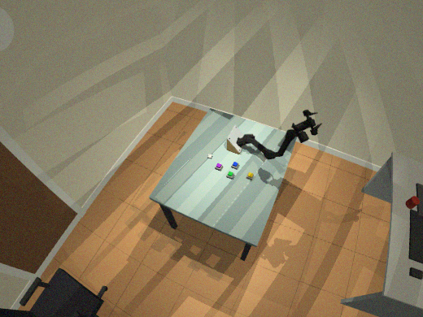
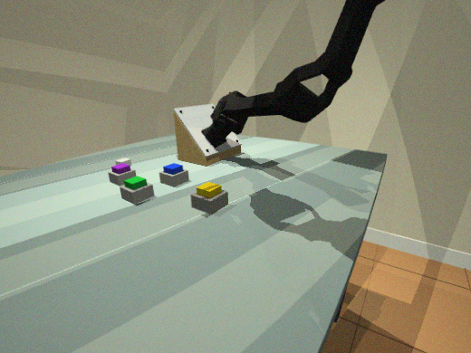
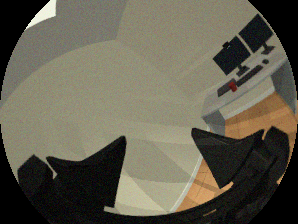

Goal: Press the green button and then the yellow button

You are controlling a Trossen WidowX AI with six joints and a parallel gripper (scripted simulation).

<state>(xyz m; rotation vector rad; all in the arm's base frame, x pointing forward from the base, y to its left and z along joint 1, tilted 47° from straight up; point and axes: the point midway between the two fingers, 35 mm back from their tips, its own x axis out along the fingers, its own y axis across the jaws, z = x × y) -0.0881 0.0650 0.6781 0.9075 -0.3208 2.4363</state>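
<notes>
Right now the green button is 55 cm to the right of my gripper tip, 47 cm below it and 37 cm ahead of it. Round my gripper tip: blue button: 54 cm to the right, 47 cm below, 27 cm ahead; then purple button: 66 cm to the right, 47 cm below, 32 cm ahead; then yellow button: 47 cm below, 39 cm to the right, 33 cm ahead.
</notes>
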